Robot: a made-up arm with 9 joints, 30 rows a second.
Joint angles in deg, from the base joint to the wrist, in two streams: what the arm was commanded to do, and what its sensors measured. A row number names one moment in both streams.
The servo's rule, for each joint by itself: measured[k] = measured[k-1] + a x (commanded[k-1-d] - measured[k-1]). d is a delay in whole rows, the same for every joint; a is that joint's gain. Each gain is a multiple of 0.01, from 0.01 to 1. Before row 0 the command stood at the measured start. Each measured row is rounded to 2 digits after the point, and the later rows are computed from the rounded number. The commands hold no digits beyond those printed.
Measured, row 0:
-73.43, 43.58, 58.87, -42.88, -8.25, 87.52, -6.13, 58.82, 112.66
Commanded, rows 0 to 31:
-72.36, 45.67, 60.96, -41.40, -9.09, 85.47, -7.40, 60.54, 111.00
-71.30, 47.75, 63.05, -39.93, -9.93, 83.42, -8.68, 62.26, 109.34
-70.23, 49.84, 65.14, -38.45, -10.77, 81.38, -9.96, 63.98, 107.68
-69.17, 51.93, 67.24, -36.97, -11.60, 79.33, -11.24, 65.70, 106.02
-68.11, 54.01, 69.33, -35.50, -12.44, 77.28, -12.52, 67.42, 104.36
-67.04, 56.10, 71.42, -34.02, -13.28, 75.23, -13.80, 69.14, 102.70
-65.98, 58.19, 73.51, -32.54, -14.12, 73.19, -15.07, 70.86, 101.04
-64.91, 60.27, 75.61, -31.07, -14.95, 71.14, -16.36, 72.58, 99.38
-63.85, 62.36, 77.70, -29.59, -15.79, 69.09, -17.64, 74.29, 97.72
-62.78, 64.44, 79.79, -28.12, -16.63, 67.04, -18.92, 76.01, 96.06
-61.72, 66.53, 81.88, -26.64, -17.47, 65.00, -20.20, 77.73, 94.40
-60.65, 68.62, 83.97, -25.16, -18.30, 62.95, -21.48, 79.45, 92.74
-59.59, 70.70, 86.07, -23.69, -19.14, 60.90, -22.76, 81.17, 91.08
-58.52, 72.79, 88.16, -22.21, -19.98, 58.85, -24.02, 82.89, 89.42
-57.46, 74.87, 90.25, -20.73, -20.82, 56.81, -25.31, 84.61, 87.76
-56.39, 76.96, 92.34, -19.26, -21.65, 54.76, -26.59, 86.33, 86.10
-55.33, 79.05, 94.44, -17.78, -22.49, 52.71, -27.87, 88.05, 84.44
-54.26, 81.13, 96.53, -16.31, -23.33, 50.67, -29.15, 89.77, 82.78
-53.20, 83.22, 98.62, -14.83, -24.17, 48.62, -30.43, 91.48, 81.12
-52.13, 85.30, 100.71, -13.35, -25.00, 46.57, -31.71, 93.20, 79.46
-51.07, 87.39, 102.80, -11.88, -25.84, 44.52, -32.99, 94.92, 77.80
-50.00, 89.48, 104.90, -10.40, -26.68, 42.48, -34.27, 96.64, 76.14
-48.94, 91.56, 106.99, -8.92, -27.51, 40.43, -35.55, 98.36, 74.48
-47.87, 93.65, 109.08, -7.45, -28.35, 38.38, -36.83, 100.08, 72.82
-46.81, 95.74, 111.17, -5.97, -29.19, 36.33, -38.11, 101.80, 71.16
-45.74, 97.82, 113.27, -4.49, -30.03, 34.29, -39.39, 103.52, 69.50
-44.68, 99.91, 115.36, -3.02, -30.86, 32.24, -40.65, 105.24, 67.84
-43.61, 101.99, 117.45, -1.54, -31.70, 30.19, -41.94, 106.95, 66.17
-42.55, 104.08, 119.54, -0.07, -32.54, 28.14, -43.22, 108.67, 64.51
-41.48, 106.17, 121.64, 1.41, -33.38, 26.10, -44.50, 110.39, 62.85
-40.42, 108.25, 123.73, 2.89, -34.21, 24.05, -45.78, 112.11, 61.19
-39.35, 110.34, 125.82, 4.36, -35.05, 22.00, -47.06, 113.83, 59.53
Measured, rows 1 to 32:
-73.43, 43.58, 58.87, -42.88, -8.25, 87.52, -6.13, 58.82, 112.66
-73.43, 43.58, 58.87, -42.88, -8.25, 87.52, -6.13, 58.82, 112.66
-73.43, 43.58, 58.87, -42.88, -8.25, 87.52, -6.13, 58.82, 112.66
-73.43, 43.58, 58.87, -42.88, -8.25, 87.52, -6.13, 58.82, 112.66
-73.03, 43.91, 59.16, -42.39, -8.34, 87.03, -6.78, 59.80, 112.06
-72.39, 44.52, 59.70, -41.58, -8.51, 86.16, -7.75, 61.20, 111.08
-71.59, 45.37, 60.46, -40.55, -8.76, 85.01, -8.88, 62.78, 109.86
-70.69, 46.42, 61.41, -39.37, -9.07, 83.65, -10.08, 64.44, 108.48
-69.74, 47.63, 62.52, -38.09, -9.44, 82.12, -11.32, 66.14, 107.00
-68.74, 48.99, 63.77, -36.75, -9.86, 80.47, -12.58, 67.85, 105.45
-67.72, 50.46, 65.13, -35.36, -10.33, 78.72, -13.85, 69.57, 103.86
-66.68, 52.03, 66.60, -33.94, -10.84, 76.90, -15.13, 71.29, 102.25
-65.63, 53.68, 68.15, -32.50, -11.38, 75.03, -16.41, 73.00, 100.62
-64.58, 55.40, 69.78, -31.05, -11.96, 73.11, -17.69, 74.72, 98.98
-63.52, 57.18, 71.47, -29.59, -12.57, 71.16, -18.97, 76.44, 97.33
-62.46, 59.01, 73.22, -28.13, -13.20, 69.19, -20.25, 78.16, 95.68
-61.40, 60.88, 75.02, -26.66, -13.85, 67.20, -21.53, 79.88, 94.02
-60.33, 62.79, 76.86, -25.19, -14.52, 65.20, -22.80, 81.60, 92.36
-59.27, 64.72, 78.73, -23.72, -15.21, 63.19, -24.08, 83.32, 90.70
-58.20, 66.68, 80.64, -22.25, -15.92, 61.17, -25.36, 85.04, 89.04
-57.14, 68.66, 82.57, -20.77, -16.64, 59.14, -26.64, 86.76, 87.38
-56.07, 70.66, 84.52, -19.30, -17.38, 57.11, -27.92, 88.48, 85.72
-55.01, 72.67, 86.49, -17.82, -18.13, 55.07, -29.20, 90.19, 84.06
-53.94, 74.69, 88.48, -16.34, -18.89, 53.03, -30.48, 91.91, 82.40
-52.88, 76.72, 90.48, -14.87, -19.65, 50.99, -31.76, 93.63, 80.74
-51.81, 78.76, 92.50, -13.39, -20.42, 48.95, -33.04, 95.35, 79.08
-50.75, 80.81, 94.53, -11.91, -21.20, 46.91, -34.32, 97.07, 77.42
-49.68, 82.86, 96.57, -10.44, -21.99, 44.86, -35.60, 98.79, 75.76
-48.62, 84.92, 98.61, -8.96, -22.78, 42.81, -36.88, 100.51, 74.10
-47.55, 86.98, 100.66, -7.48, -23.58, 40.77, -38.16, 102.23, 72.44
-46.49, 89.05, 102.72, -6.01, -24.38, 38.72, -39.43, 103.95, 70.78
-45.42, 91.12, 104.78, -4.53, -25.19, 36.67, -40.71, 105.66, 69.12
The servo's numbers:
d 4
a 0.37 0.16 0.14 0.33 0.11 0.24 0.51 0.57 0.36

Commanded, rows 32 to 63:
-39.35, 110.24, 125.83, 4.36, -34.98, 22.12, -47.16, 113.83, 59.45
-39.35, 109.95, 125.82, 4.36, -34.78, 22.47, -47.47, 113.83, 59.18
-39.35, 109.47, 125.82, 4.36, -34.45, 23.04, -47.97, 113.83, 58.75
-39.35, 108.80, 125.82, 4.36, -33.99, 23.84, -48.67, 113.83, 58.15
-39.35, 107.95, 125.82, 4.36, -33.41, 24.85, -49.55, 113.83, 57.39
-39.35, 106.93, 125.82, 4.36, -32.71, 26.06, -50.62, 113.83, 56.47
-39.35, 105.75, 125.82, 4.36, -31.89, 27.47, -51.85, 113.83, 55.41
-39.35, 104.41, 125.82, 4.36, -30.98, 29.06, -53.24, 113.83, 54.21
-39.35, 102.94, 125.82, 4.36, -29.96, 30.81, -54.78, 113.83, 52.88
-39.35, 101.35, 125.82, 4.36, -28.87, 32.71, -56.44, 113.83, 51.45
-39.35, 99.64, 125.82, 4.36, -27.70, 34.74, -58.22, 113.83, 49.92
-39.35, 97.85, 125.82, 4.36, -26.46, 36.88, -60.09, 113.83, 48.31
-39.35, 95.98, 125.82, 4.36, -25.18, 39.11, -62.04, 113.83, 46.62
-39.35, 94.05, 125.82, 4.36, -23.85, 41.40, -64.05, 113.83, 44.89
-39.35, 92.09, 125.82, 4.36, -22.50, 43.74, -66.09, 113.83, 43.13
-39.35, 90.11, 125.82, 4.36, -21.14, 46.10, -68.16, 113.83, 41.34
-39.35, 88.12, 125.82, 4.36, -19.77, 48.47, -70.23, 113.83, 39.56
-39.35, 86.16, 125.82, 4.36, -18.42, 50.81, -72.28, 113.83, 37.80
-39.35, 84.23, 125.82, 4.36, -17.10, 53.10, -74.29, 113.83, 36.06
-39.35, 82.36, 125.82, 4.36, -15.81, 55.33, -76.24, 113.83, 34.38
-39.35, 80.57, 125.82, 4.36, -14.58, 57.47, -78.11, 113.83, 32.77
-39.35, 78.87, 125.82, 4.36, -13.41, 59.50, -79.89, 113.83, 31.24
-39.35, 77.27, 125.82, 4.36, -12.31, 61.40, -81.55, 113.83, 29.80
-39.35, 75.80, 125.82, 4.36, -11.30, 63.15, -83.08, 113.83, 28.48
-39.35, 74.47, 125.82, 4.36, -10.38, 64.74, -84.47, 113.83, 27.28
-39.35, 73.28, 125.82, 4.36, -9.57, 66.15, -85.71, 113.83, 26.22
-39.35, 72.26, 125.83, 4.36, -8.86, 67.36, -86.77, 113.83, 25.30
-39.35, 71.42, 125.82, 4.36, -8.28, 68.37, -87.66, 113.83, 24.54
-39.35, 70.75, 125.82, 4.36, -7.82, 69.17, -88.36, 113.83, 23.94
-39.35, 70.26, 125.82, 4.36, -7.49, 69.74, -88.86, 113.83, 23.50
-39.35, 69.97, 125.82, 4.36, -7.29, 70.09, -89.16, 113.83, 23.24
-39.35, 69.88, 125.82, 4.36, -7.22, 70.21, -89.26, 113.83, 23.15
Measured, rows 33 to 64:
-44.36, 93.19, 106.85, -3.06, -26.00, 34.62, -41.99, 107.38, 67.46
-43.29, 95.27, 108.92, -1.58, -26.81, 32.58, -43.27, 109.10, 65.80
-42.23, 97.35, 110.99, -0.10, -27.62, 30.53, -44.55, 110.82, 64.14
-41.16, 99.43, 113.07, 1.37, -28.44, 28.48, -45.83, 112.54, 62.48
-40.49, 101.16, 114.86, 2.36, -29.16, 26.95, -46.51, 113.28, 61.39
-40.07, 102.57, 116.39, 3.02, -29.78, 25.87, -47.00, 113.59, 60.59
-39.80, 103.67, 117.71, 3.46, -30.29, 25.19, -47.49, 113.73, 59.93
-39.63, 104.49, 118.85, 3.76, -30.70, 24.87, -48.09, 113.79, 59.29
-39.53, 105.04, 119.83, 3.96, -31.00, 24.87, -48.83, 113.81, 58.61
-39.46, 105.34, 120.67, 4.09, -31.19, 25.16, -49.74, 113.82, 57.84
-39.42, 105.41, 121.39, 4.18, -31.27, 25.71, -50.82, 113.83, 56.97
-39.39, 105.25, 122.01, 4.24, -31.24, 26.51, -52.05, 113.83, 55.98
-39.38, 104.88, 122.54, 4.28, -31.10, 27.54, -53.44, 113.83, 54.86
-39.37, 104.32, 123.00, 4.31, -30.85, 28.78, -54.97, 113.83, 53.63
-39.36, 103.57, 123.39, 4.33, -30.50, 30.21, -56.63, 113.83, 52.29
-39.36, 102.65, 123.73, 4.34, -30.06, 31.81, -58.39, 113.83, 50.86
-39.36, 101.58, 124.02, 4.35, -29.52, 33.56, -60.25, 113.83, 49.33
-39.36, 100.38, 124.27, 4.35, -28.90, 35.44, -62.19, 113.83, 47.73
-39.36, 99.05, 124.49, 4.35, -28.20, 37.43, -64.18, 113.83, 46.07
-39.36, 97.62, 124.68, 4.35, -27.42, 39.51, -66.21, 113.83, 44.37
-39.36, 96.10, 124.84, 4.35, -26.58, 41.66, -68.26, 113.83, 42.64
-39.36, 94.51, 124.98, 4.35, -25.68, 43.86, -70.31, 113.83, 40.90
-39.36, 92.87, 125.10, 4.35, -24.74, 46.08, -72.34, 113.83, 39.16
-39.36, 91.19, 125.20, 4.35, -23.76, 48.30, -74.33, 113.83, 37.44
-39.36, 89.49, 125.29, 4.35, -22.75, 50.50, -76.26, 113.83, 35.76
-39.36, 87.79, 125.36, 4.35, -21.72, 52.66, -78.11, 113.83, 34.13
-39.36, 86.11, 125.42, 4.35, -20.68, 54.76, -79.86, 113.83, 32.57
-39.36, 84.46, 125.48, 4.35, -19.65, 56.77, -81.50, 113.83, 31.10
-39.36, 82.86, 125.53, 4.35, -18.63, 58.68, -83.01, 113.83, 29.72
-39.36, 81.33, 125.57, 4.35, -17.63, 60.47, -84.39, 113.83, 28.46
-39.36, 79.88, 125.61, 4.35, -16.67, 62.12, -85.60, 113.83, 27.32
-39.36, 78.53, 125.64, 4.35, -15.75, 63.62, -86.65, 113.83, 26.32

